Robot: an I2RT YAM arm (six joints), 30 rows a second.
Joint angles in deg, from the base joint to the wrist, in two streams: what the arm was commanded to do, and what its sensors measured. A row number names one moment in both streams.
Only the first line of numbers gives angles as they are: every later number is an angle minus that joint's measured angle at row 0.
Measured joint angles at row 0: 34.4 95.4 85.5 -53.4 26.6 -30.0
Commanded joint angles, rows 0 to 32: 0.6 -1.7 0.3 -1.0 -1.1 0.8; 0.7 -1.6 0.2 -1.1 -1.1 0.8; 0.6 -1.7 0.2 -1.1 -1.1 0.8; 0.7 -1.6 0.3 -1.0 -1.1 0.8; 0.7 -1.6 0.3 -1.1 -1.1 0.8; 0.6 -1.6 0.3 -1.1 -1.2 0.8; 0.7 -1.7 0.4 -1.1 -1.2 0.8; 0.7 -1.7 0.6 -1.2 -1.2 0.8; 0.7 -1.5 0.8 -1.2 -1.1 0.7; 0.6 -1.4 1.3 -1.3 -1.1 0.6; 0.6 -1.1 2.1 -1.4 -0.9 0.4; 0.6 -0.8 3.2 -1.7 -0.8 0.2; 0.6 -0.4 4.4 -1.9 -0.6 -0.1; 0.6 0.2 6.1 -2.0 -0.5 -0.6; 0.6 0.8 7.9 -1.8 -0.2 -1.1; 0.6 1.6 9.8 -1.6 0.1 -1.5; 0.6 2.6 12.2 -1.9 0.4 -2.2; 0.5 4.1 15.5 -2.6 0.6 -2.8; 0.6 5.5 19.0 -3.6 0.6 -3.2; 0.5 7.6 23.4 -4.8 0.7 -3.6; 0.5 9.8 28.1 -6.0 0.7 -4.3; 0.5 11.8 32.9 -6.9 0.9 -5.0; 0.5 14.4 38.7 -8.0 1.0 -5.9; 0.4 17.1 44.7 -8.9 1.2 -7.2; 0.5 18.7 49.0 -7.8 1.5 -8.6; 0.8 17.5 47.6 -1.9 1.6 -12.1; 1.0 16.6 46.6 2.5 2.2 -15.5; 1.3 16.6 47.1 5.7 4.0 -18.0; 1.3 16.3 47.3 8.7 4.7 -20.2; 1.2 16.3 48.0 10.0 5.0 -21.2; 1.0 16.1 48.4 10.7 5.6 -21.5; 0.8 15.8 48.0 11.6 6.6 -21.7; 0.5 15.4 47.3 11.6 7.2 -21.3
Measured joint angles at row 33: -0.3 17.2 46.0 4.5 6.7 -16.9
